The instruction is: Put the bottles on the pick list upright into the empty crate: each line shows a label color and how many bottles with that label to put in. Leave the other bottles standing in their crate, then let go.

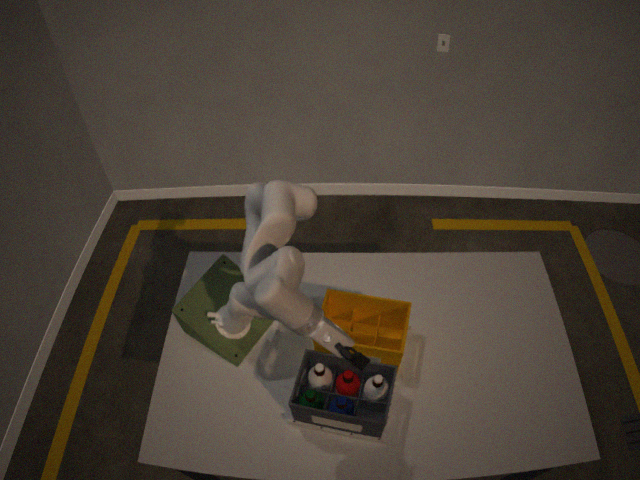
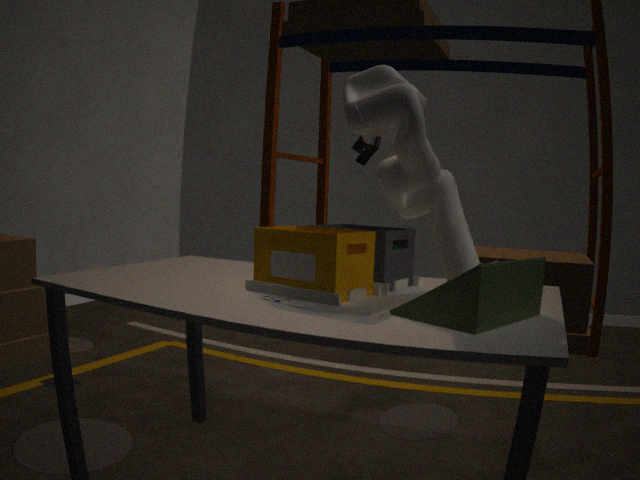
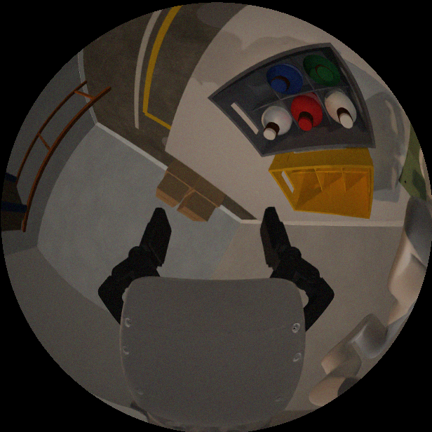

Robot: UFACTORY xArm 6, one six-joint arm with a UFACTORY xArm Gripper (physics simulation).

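Frame: origin at the arm's base, x down, y left, z ahead, level; centimetres.
Where they show: gripper, fingertip midpoint: [image 1: 356,355] [image 2: 357,156]; arm's base, link origin: [image 1: 232,321].
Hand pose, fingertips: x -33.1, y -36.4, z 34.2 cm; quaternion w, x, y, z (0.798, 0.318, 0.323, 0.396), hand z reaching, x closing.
Each offset is from my fingertips to the centre of the thing. Level surfaces: height alone.
The grey crate {dx +30.3, dy +1.6, dz -2.3 cm} [image 1: 305,414] [image 2: 395,263] [image 3: 320,145] holds a red bottle {dx +30.6, dy +5.6, dz -0.4 cm} [image 1: 347,383] [image 3: 306,110], a white bottle {dx +30.6, dy +9.5, dz -8.1 cm} [image 1: 320,377] [image 3: 341,106], another white bottle {dx +30.6, dy +2.3, dz +7.8 cm} [image 1: 376,387] [image 3: 276,120], a green bottle {dx +30.6, dy +1.6, dz -12.1 cm} [image 1: 311,398] [image 3: 322,70] and a blue bottle {dx +30.6, dy -2.2, dz -3.8 cm} [image 1: 341,405] [image 3: 283,80], all upright. One corner compartment, beside blue, is empty. The yellow crate [image 1: 404,330] [image 2: 356,268] [image 3: 320,157] stands alongside, with no bottle visible in it. My gripper [image 1: 353,356] [image 2: 366,149] [image 3: 214,218] is open and empty, tilted, high above the crates. No pick list is readable.
A green wedge block [image 1: 206,289] [image 2: 509,299] carries the arm's base on the table {dx +39.1 cm} [image 1: 480,335] [image 2: 155,289]. A tall orange rack [image 2: 267,129] stands behind, off the table. Cardboard boxes [image 2: 20,263] [image 3: 197,202] stand off the table.
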